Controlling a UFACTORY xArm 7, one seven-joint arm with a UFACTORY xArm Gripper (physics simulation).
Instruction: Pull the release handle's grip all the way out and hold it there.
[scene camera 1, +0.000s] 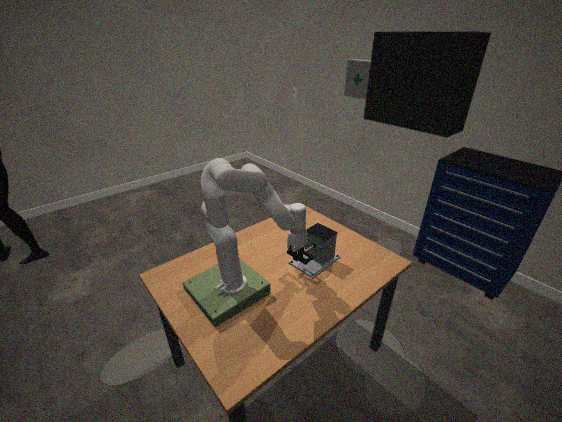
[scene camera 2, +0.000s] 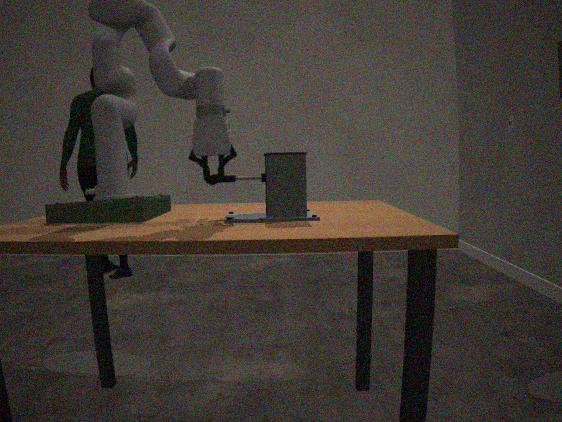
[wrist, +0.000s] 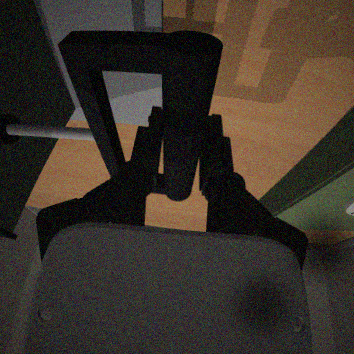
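The release handle is a black loop-shaped frame with a thick grip bar (wrist: 187, 85) (scene camera 2: 226, 178). A thin metal rod (scene camera 2: 248, 178) (wrist: 55, 132) joins it to a dark grey box (scene camera 1: 327, 248) (scene camera 2: 286, 187) (wrist: 22, 95). A length of the rod shows outside the box. My gripper (scene camera 1: 301, 255) (scene camera 2: 214, 176) (wrist: 183, 126) points down and is shut on the grip bar, with one finger on each side. The handle is level, above the box's light base plate (scene camera 2: 247, 216) (wrist: 135, 107). The rod's end inside the box is hidden.
The box stands on the wooden table (scene camera 1: 350, 285) (scene camera 2: 350, 225). The arm's base is on a green block (scene camera 1: 215, 305) (scene camera 2: 107, 210). A person (scene camera 1: 12, 225) (scene camera 2: 80, 117) stands beyond the table. A blue drawer cabinet (scene camera 1: 480, 225) stands by the wall under a black box (scene camera 1: 425, 80).
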